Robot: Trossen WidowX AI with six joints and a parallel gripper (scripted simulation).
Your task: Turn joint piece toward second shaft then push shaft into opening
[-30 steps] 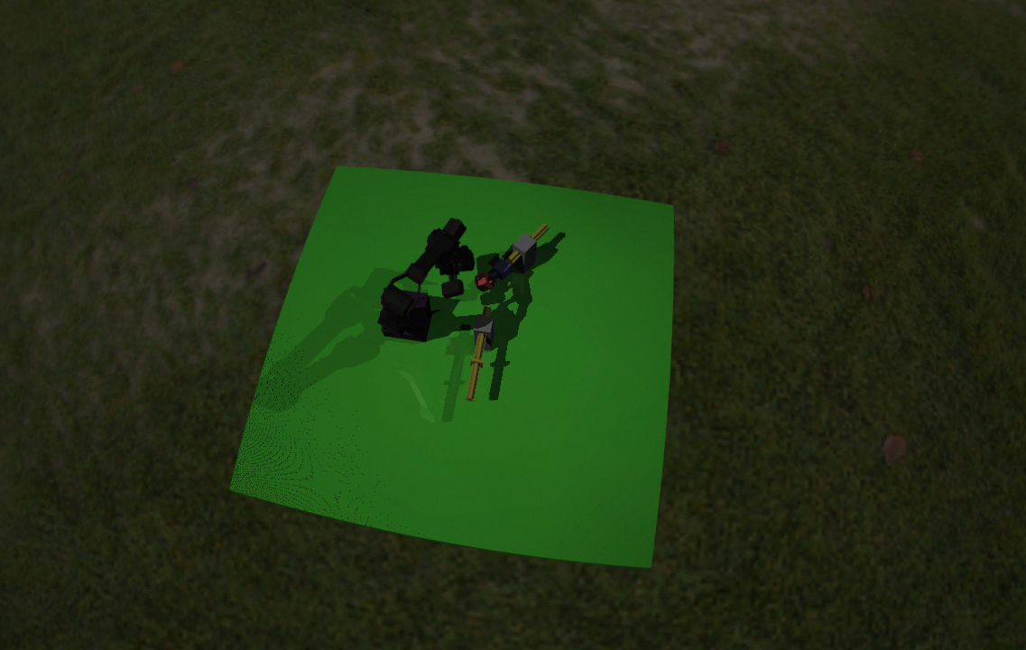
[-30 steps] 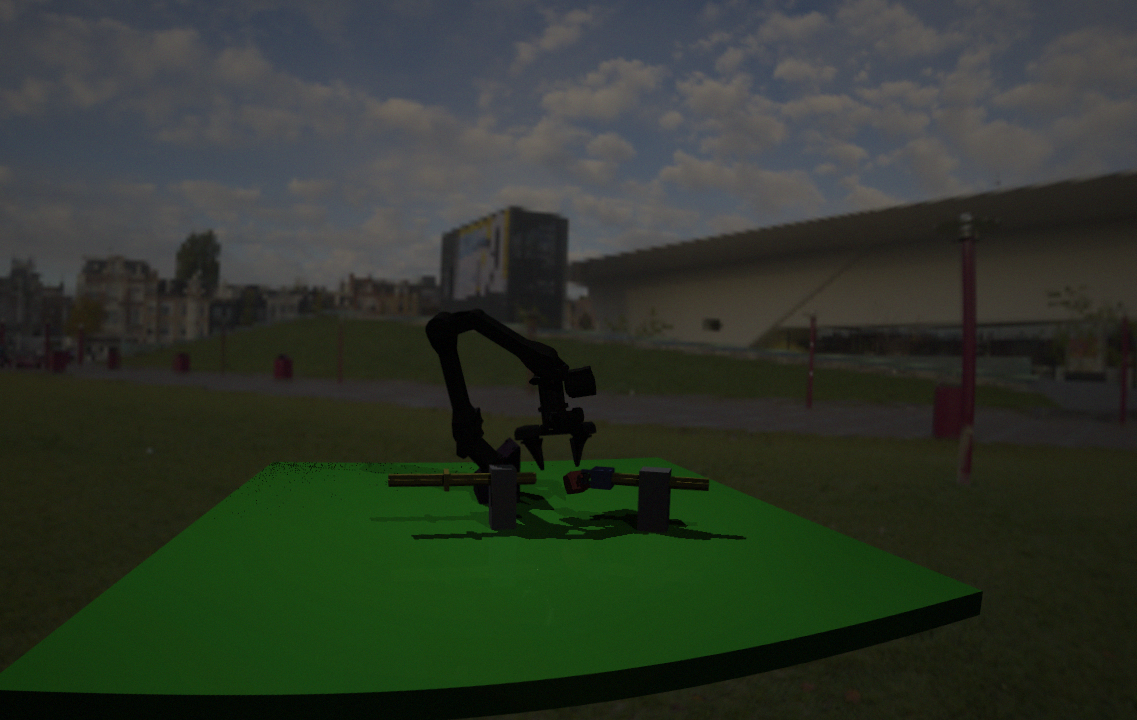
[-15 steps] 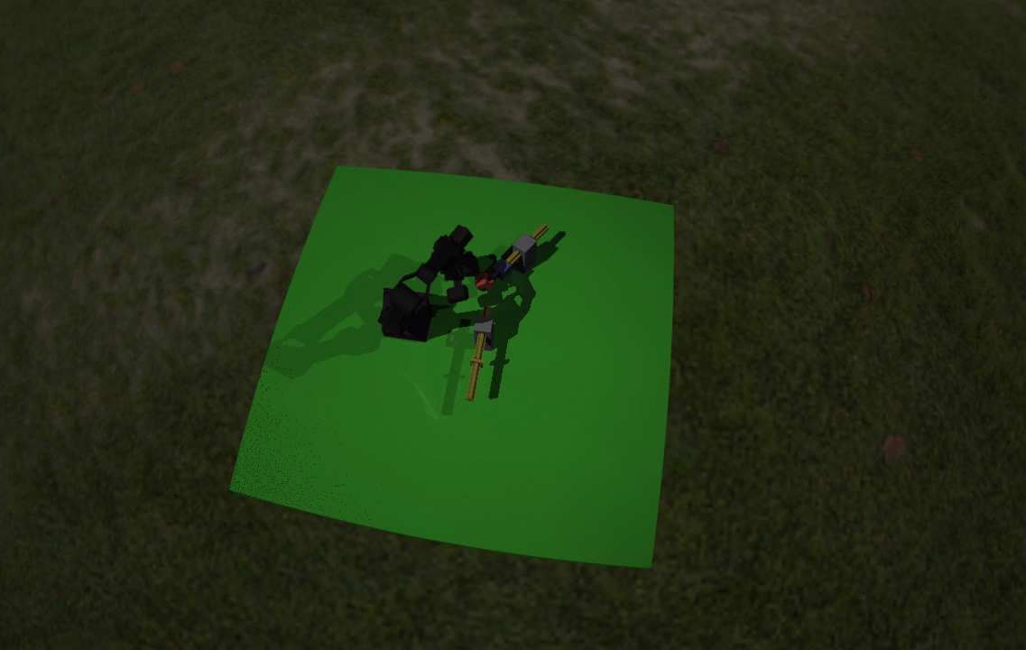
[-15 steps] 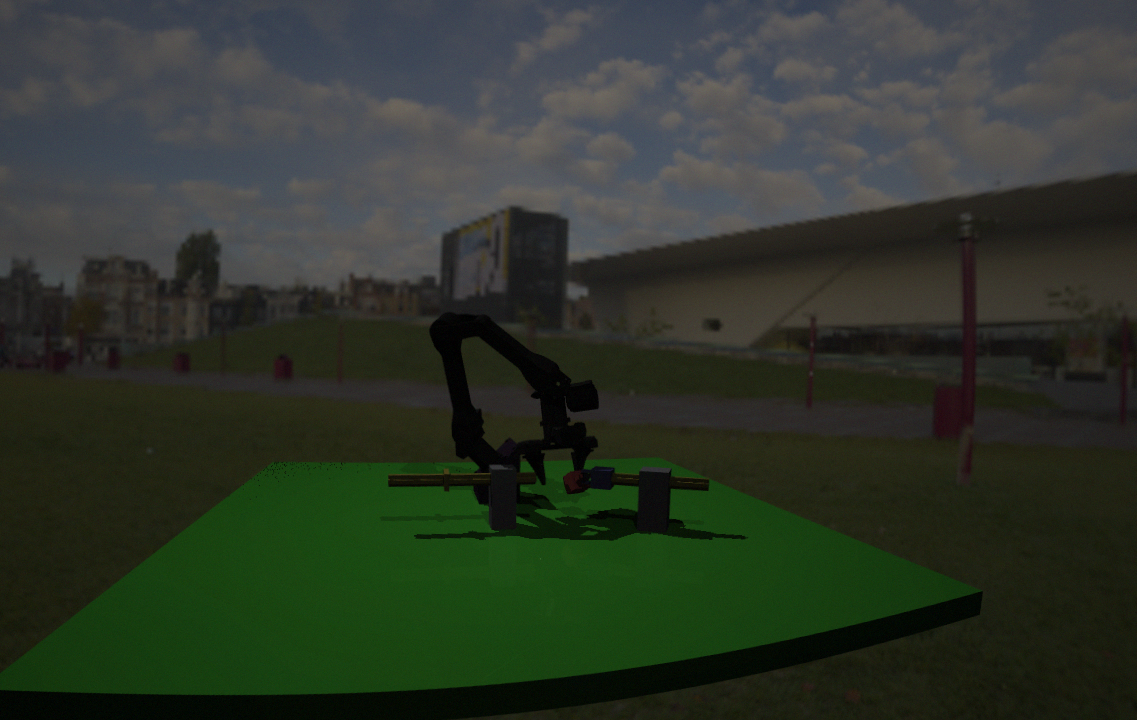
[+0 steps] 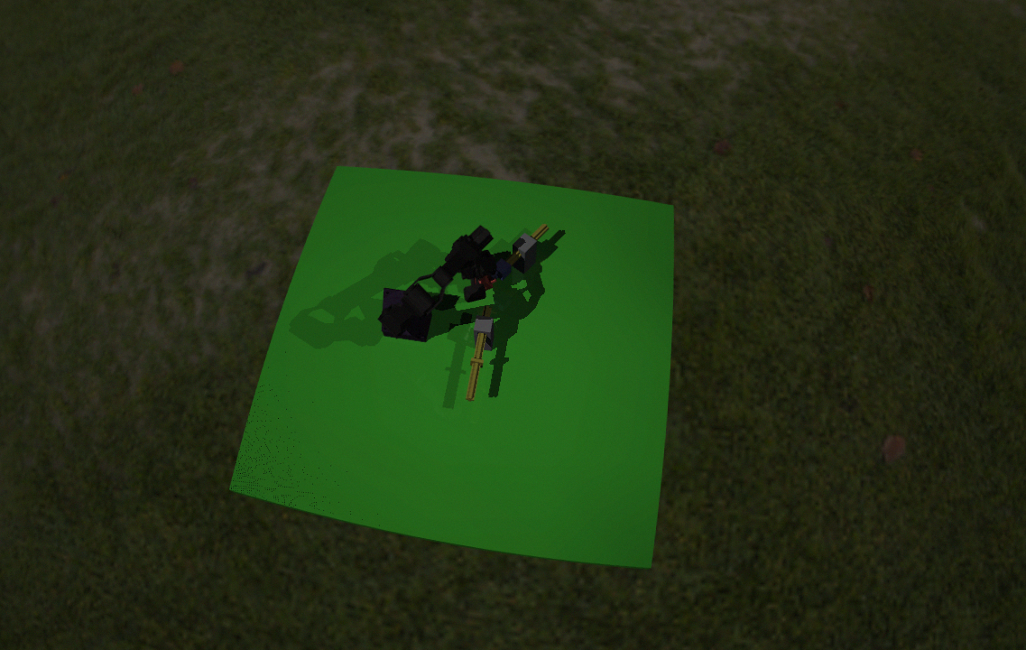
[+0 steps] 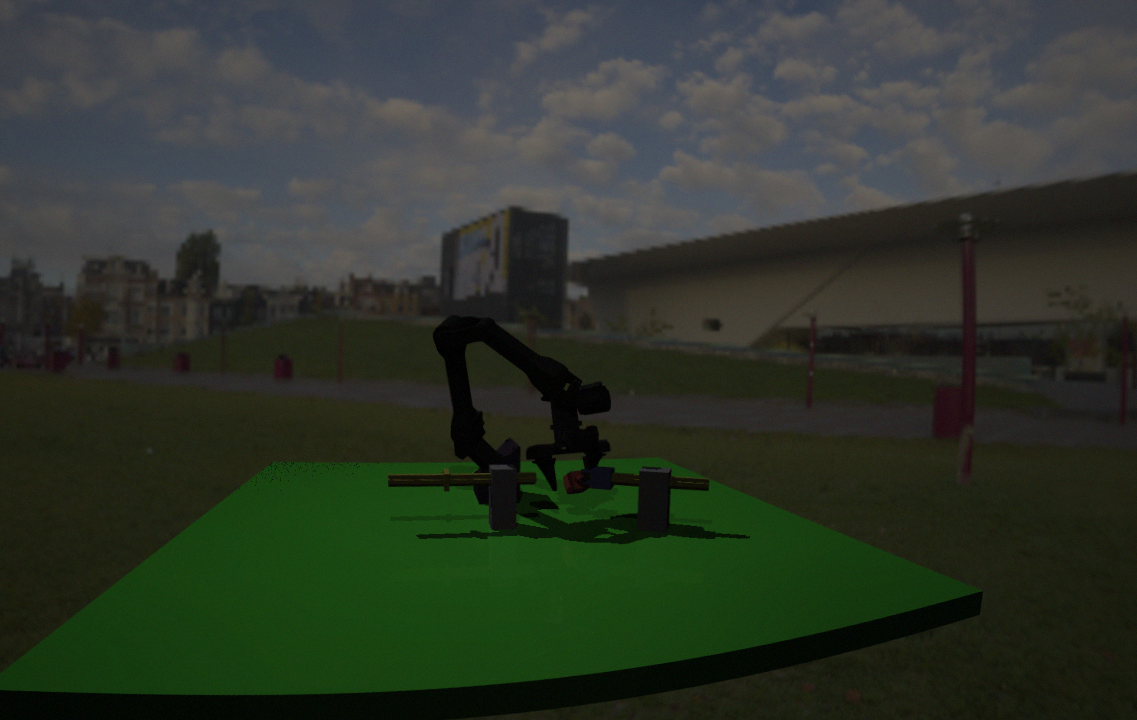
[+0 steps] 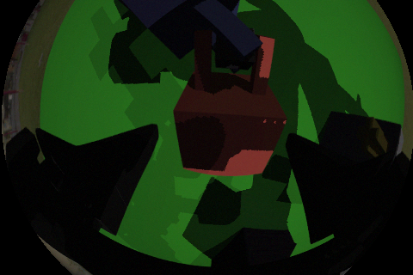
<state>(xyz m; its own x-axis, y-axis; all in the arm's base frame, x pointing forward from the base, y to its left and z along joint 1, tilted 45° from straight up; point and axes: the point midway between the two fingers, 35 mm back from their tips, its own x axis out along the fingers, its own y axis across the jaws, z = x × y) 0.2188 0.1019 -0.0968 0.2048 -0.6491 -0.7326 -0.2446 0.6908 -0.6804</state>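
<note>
Right now the red square joint piece is 2 cm ahead of my gripper tip and 2 cm above it.
</note>
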